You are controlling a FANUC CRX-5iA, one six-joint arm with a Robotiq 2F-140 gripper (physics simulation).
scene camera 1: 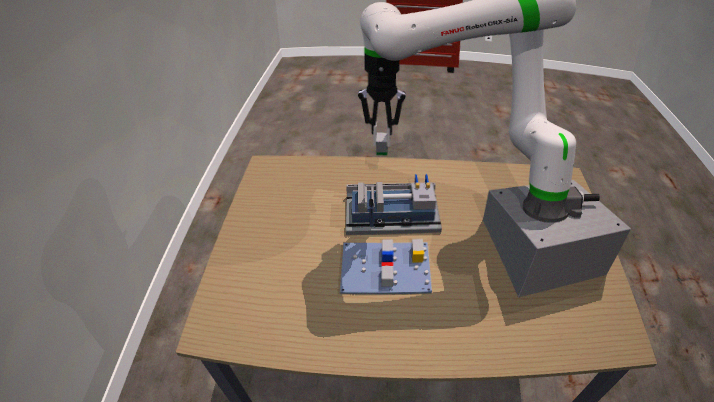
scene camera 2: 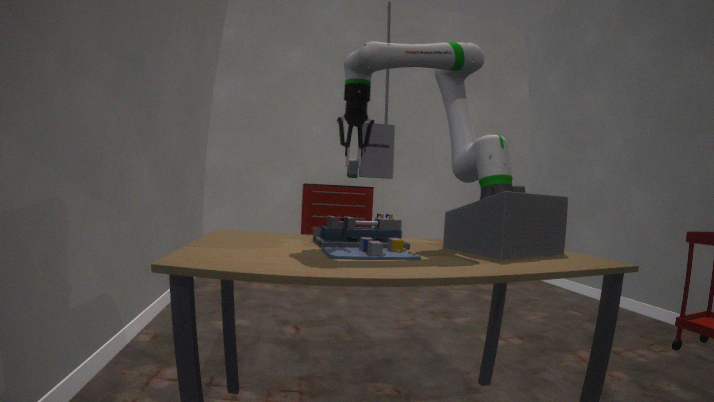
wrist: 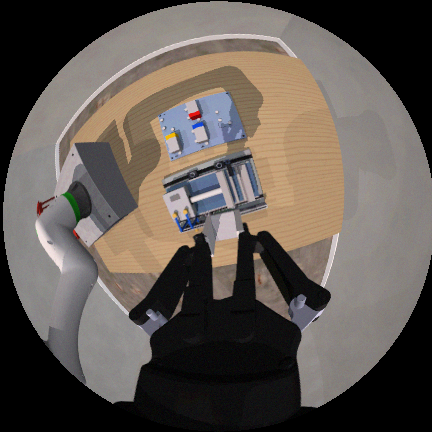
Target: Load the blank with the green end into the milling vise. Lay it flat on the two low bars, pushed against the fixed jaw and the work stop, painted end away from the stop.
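My gripper (scene camera 1: pixel 381 133) (scene camera 2: pixel 353 156) (wrist: pixel 224 220) is shut on the green-ended blank (scene camera 1: pixel 381 142) (scene camera 2: pixel 353 167) (wrist: pixel 228 224). The grey blank hangs upright, its green end down in both scene views; the green does not show in the wrist view. It is high above the table, towards the back, well clear of the milling vise (scene camera 1: pixel 395 214) (scene camera 2: pixel 367 234) (wrist: pixel 204 182). The two upright jaws stand at the vise's left in scene camera 1, with a gap between them and a dark upright post (scene camera 1: pixel 371 204) at the near side. The low bars cannot be made out clearly.
A light-blue plate (scene camera 1: pixel 352 284) (scene camera 2: pixel 345 255) (wrist: pixel 220 102) with pins lies in front of the vise. It carries blanks with blue (scene camera 1: pixel 387 246), red (scene camera 1: pixel 387 276) and yellow (scene camera 1: pixel 418 245) ends. Blue-tipped fittings (scene camera 1: pixel 416 179) rise from the vise's right end. The grey pedestal (scene camera 1: pixel 565 267) (scene camera 2: pixel 532 227) stands right.
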